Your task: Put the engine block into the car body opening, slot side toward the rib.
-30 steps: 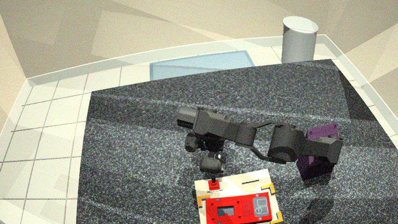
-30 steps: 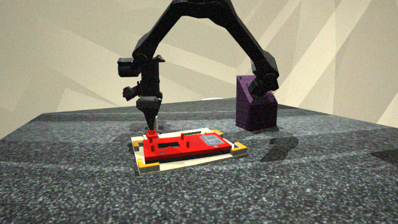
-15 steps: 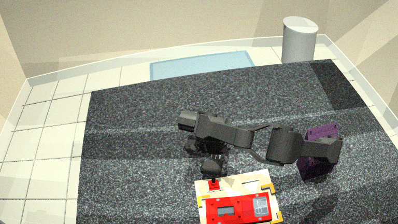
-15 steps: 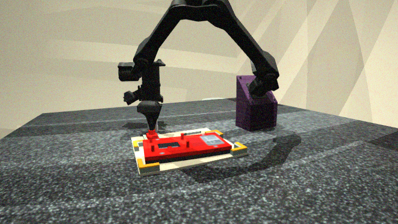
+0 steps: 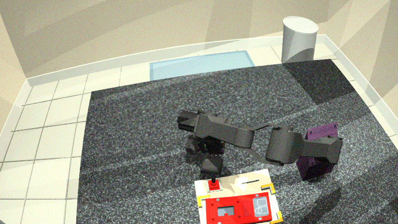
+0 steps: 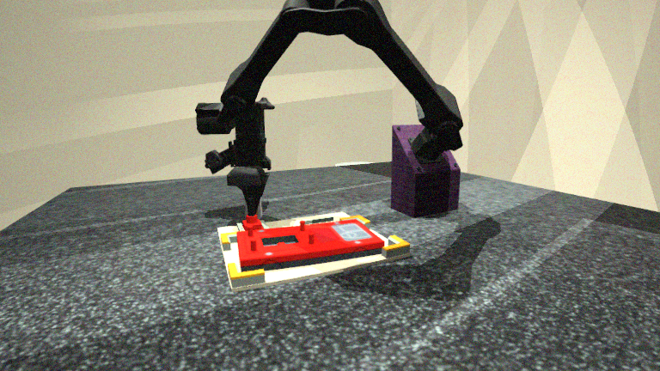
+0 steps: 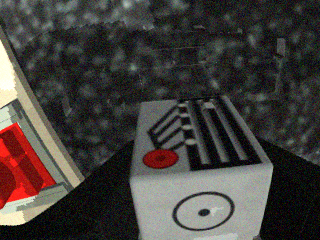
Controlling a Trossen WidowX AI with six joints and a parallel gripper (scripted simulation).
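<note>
My gripper tip is 20 mm short of the black peg, 80 mm to the right of it and 20 mm below it. The rest, counted from my gripper tip: cream base plate: 40 mm behind, 180 mm to the left; then engine block: 10 mm above.
</note>
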